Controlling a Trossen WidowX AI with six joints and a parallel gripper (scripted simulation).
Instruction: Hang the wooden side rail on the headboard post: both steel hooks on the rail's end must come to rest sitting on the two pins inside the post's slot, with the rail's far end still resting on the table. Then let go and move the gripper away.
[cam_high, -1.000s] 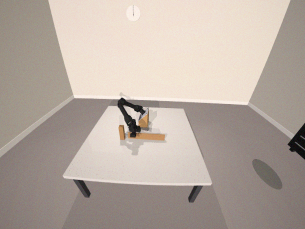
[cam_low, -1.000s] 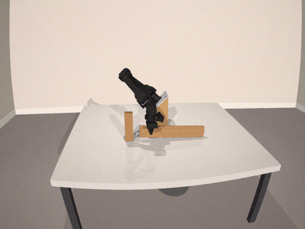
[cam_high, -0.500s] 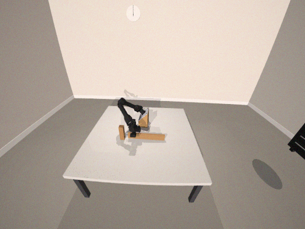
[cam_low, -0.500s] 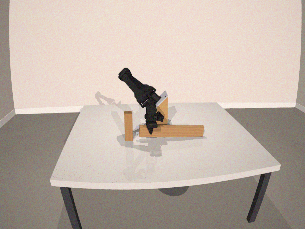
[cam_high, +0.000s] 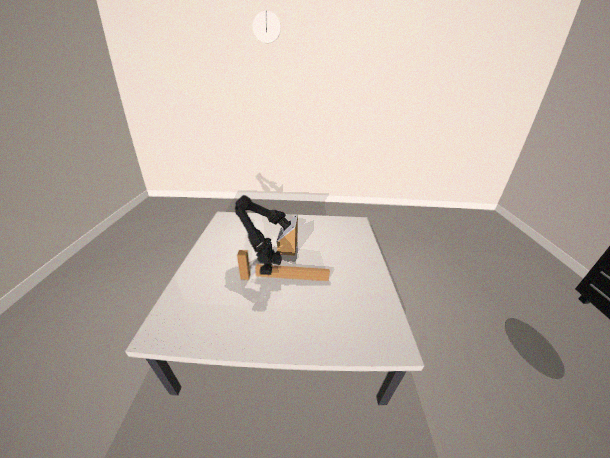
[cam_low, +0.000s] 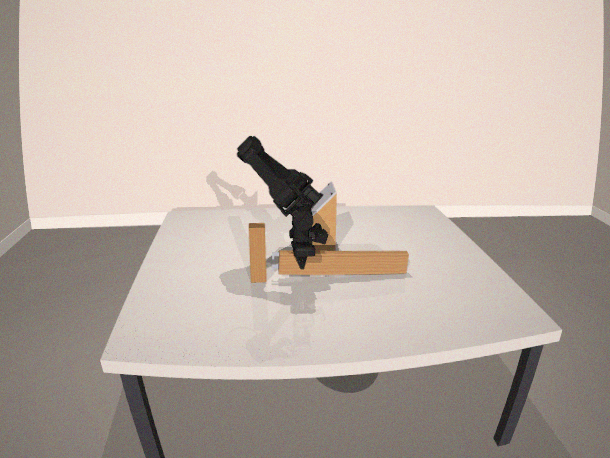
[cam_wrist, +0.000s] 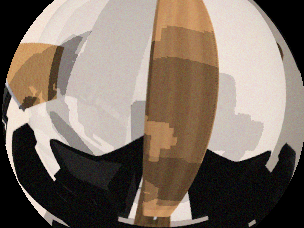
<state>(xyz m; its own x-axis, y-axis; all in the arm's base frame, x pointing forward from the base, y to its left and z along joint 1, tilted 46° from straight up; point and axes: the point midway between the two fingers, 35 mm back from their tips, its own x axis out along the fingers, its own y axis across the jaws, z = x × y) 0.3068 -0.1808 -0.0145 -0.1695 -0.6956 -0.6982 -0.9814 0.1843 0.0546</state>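
Right now the headboard post is 130 mm to the right of my gripper tip, 40 mm above it and 10 mm behind it.
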